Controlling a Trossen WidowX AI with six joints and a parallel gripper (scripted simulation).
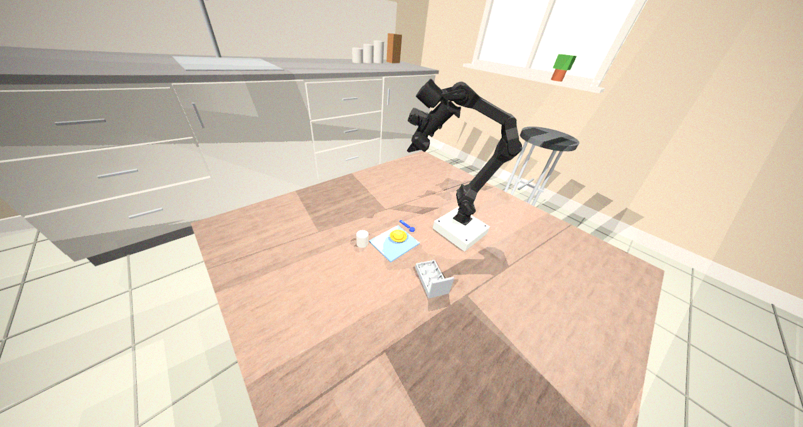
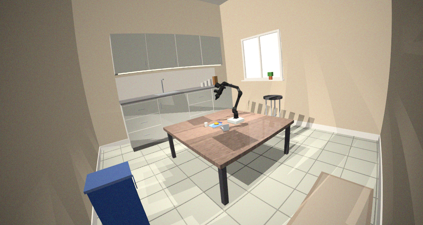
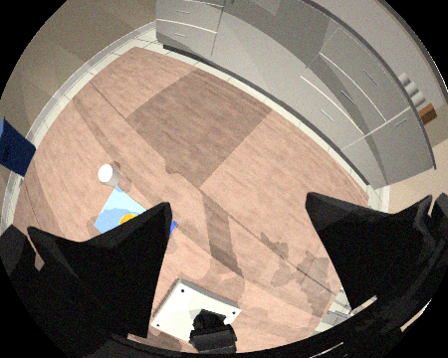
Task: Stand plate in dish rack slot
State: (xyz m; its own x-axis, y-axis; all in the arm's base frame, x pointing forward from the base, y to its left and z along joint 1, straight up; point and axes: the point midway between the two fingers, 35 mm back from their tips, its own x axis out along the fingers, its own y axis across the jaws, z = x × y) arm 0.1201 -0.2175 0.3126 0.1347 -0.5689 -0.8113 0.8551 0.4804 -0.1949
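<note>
Now: the yellow plate 140 mm ahead of my gripper tip, 100 mm to the left of it and 310 mm below it. The rest, counted from my gripper tip: blue utensil 60 mm ahead, 90 mm to the left, 320 mm below; white cup 260 mm ahead, 30 mm to the left, 300 mm below; light blue mat 160 mm ahead, 110 mm to the left, 320 mm below.
</note>
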